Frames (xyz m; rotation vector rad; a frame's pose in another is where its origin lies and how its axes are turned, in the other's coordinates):
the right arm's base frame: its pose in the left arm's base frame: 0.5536 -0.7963 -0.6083 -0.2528 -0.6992 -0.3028
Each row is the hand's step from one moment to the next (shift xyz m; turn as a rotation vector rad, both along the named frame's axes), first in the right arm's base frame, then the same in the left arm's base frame.
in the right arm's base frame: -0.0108 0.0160 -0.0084 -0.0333 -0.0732 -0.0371
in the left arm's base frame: 0.0028 0.0141 -0.0154 -0.0282 -0.0737 -0.0402
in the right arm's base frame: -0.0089 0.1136 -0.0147 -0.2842 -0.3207 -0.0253
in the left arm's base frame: 0.0426 0.1021 -0.0311 -0.3050 -0.2520 -0.1665
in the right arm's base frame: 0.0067 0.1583 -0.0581 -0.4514 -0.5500 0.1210
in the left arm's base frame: 0.0954 0.1264 -0.0584 -0.5939 -0.3852 -0.1404
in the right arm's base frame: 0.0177 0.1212 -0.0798 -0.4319 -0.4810 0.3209
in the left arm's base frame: 0.1030 0.0829 -0.0625 -0.6733 -0.2597 0.0113
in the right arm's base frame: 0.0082 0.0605 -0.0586 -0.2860 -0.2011 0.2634
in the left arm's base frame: 0.0620 0.0354 -0.0455 -0.4342 -0.0466 0.0303
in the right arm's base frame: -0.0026 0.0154 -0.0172 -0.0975 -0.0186 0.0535
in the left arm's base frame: 0.0137 0.0091 -0.0164 -0.1089 0.0185 -0.0228
